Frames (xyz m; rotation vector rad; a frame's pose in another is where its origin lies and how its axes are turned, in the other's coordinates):
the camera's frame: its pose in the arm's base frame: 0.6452 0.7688 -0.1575 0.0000 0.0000 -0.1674
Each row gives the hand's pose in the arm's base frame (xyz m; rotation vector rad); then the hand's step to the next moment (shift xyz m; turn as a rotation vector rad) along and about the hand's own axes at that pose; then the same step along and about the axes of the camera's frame.
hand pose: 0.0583 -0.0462 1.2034 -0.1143 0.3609 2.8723
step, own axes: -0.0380 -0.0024 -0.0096 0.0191 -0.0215 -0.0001
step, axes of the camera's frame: 0.0388 -0.0025 -0.0058 -0.0170 0.0220 -0.0072
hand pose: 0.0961 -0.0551 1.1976 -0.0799 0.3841 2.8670
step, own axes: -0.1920 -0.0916 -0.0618 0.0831 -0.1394 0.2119
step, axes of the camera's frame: 0.2032 0.0586 -0.0661 -0.0837 0.1950 0.1619
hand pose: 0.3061 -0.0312 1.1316 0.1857 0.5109 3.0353
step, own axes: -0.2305 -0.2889 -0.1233 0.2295 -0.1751 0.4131
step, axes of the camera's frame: 0.1844 0.2493 -0.2359 -0.2184 0.2836 0.3548
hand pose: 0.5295 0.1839 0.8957 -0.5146 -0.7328 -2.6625
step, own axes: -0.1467 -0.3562 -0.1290 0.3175 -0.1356 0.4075
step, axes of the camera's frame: -0.0881 0.2402 -0.3156 -0.2714 0.2197 0.4041
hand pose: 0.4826 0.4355 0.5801 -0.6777 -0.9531 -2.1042
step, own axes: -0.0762 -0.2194 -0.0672 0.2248 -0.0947 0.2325
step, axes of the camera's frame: -0.1474 0.0558 -0.1834 -0.1927 0.1099 0.2537
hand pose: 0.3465 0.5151 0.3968 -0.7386 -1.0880 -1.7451
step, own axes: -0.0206 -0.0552 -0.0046 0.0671 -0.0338 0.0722
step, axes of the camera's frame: -0.0443 0.0068 -0.0385 -0.0631 0.0355 0.0750
